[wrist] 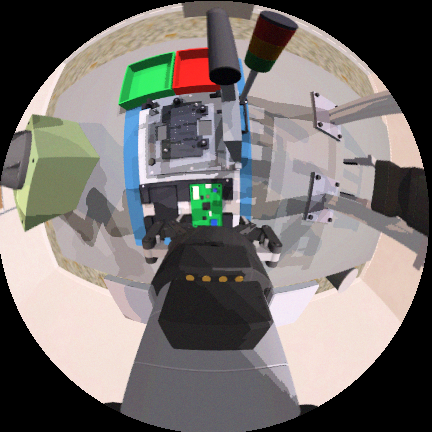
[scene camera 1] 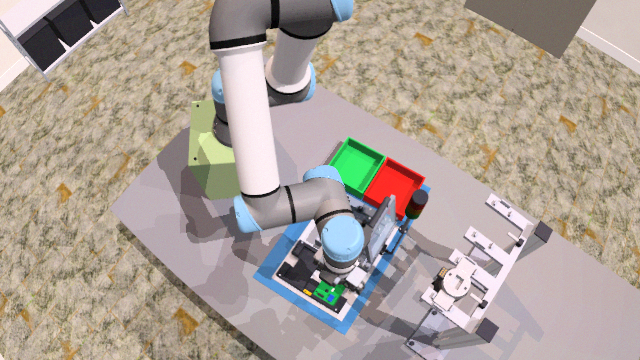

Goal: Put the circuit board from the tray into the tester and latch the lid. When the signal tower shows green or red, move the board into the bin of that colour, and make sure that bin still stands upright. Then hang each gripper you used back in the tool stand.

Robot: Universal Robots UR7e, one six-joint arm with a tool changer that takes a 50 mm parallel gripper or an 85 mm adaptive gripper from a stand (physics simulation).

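Frame: origin at the arm's base, x ahead, y left, z up, level; centimetres.
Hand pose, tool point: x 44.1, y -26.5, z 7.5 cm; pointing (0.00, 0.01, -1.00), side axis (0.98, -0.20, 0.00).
Note:
Things, the pixels of their top centre, and the offset from my tool point. "*": a spot on its surface instead. Level surfaces: height alone.
- green circuit board, centre of its top: (wrist: 206, 207) (scene camera 1: 333, 284) dx -1.3, dy +0.1, dz -27.3 cm
- black tray, a spot on its surface: (wrist: 163, 201) * dx -11.2, dy +3.2, dz -28.3 cm
- tester, a spot on its surface: (wrist: 182, 131) * dx -2.9, dy +16.6, dz -23.2 cm
- signal tower, a spot on its surface: (wrist: 270, 42) (scene camera 1: 412, 207) * dx +10.8, dy +23.5, dz -8.0 cm
- green bin, centre of its top: (wrist: 145, 73) (scene camera 1: 355, 163) dx -10.9, dy +38.7, dz -25.4 cm
- red bin, centre of its top: (wrist: 203, 63) (scene camera 1: 395, 185) dx +4.0, dy +36.7, dz -25.4 cm
- blue mat, height of its surface: dz -29.9 cm
- raised lid's dark handle, centre of its top: (wrist: 220, 26) (scene camera 1: 379, 211) dx +3.3, dy +16.7, dz -2.2 cm
The green circuit board (scene camera 1: 328, 293) (wrist: 206, 204) lies in the right part of the black tray (scene camera 1: 297, 268) (wrist: 163, 201). My adaptive gripper (wrist: 212, 229) is open, its fingers spread wide above the near end of the board and not touching it; the wrist mostly hides it in the scene view. The tester (wrist: 182, 131) has an empty nest, and its clear lid (scene camera 1: 382, 232) (wrist: 231, 117) stands raised. The signal tower (scene camera 1: 416, 204) (wrist: 270, 42) looks unlit. The green bin (scene camera 1: 357, 166) (wrist: 150, 80) and the red bin (scene camera 1: 395, 186) (wrist: 192, 71) stand upright and empty behind the tester.
The tool stand (scene camera 1: 506, 275) (wrist: 326, 116) stands to the right, with another gripper (scene camera 1: 455, 283) (wrist: 402, 195) hanging in it. A blue mat (scene camera 1: 267, 272) (wrist: 133, 170) lies under the tester and tray. The raised lid's dark handle (wrist: 223, 47) rises high near the tower.

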